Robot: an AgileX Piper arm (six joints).
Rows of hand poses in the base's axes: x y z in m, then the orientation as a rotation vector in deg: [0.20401 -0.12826 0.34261 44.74 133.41 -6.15]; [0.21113 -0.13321 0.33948 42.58 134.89 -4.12]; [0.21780 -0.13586 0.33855 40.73 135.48 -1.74]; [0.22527 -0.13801 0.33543 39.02 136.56 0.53]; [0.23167 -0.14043 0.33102 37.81 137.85 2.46]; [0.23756 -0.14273 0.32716 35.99 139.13 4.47]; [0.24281 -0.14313 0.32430 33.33 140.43 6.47]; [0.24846 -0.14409 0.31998 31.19 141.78 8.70]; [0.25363 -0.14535 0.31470 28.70 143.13 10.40]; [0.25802 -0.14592 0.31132 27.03 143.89 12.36]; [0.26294 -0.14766 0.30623 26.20 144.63 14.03]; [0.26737 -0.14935 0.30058 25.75 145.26 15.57]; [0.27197 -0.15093 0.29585 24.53 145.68 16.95]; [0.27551 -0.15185 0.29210 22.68 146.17 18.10]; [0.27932 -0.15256 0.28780 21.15 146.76 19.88]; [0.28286 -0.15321 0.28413 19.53 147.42 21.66]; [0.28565 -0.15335 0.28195 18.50 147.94 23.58]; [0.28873 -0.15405 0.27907 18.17 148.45 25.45]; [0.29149 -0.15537 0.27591 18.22 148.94 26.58]
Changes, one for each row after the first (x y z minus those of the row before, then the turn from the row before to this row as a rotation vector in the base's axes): [0.00712 -0.00495 -0.00313 1.04 0.45 2.31]; [0.00667 -0.00265 -0.00093 1.18 -0.35 2.00]; [0.00747 -0.00215 -0.00312 1.26 0.21 1.97]; [0.00640 -0.00242 -0.00441 1.22 0.61 1.57]; [0.00589 -0.00230 -0.00386 1.10 0.50 2.00]; [0.00525 -0.00040 -0.00286 0.87 0.40 2.57]; [0.00565 -0.00096 -0.00432 1.19 0.59 2.26]; [0.00517 -0.00126 -0.00528 0.73 0.63 2.37]; [0.00439 -0.00057 -0.00338 1.06 0.25 1.73]; [0.00492 -0.00174 -0.00509 1.05 0.45 1.08]; [0.00443 -0.00169 -0.00565 1.04 0.44 0.77]; [0.00460 -0.00158 -0.00473 0.74 0.10 1.21]; [0.00354 -0.00092 -0.00375 0.44 0.06 1.61]; [0.00381 -0.00071 -0.00430 0.96 0.25 1.54]; [0.00354 -0.00065 -0.00367 0.94 0.33 1.61]; [0.00279 -0.00014 -0.00218 1.16 0.35 1.21]; [0.00308 -0.00070 -0.00288 1.26 0.50 0.71]; [0.00276 -0.00132 -0.00316 0.80 0.54 0.30]
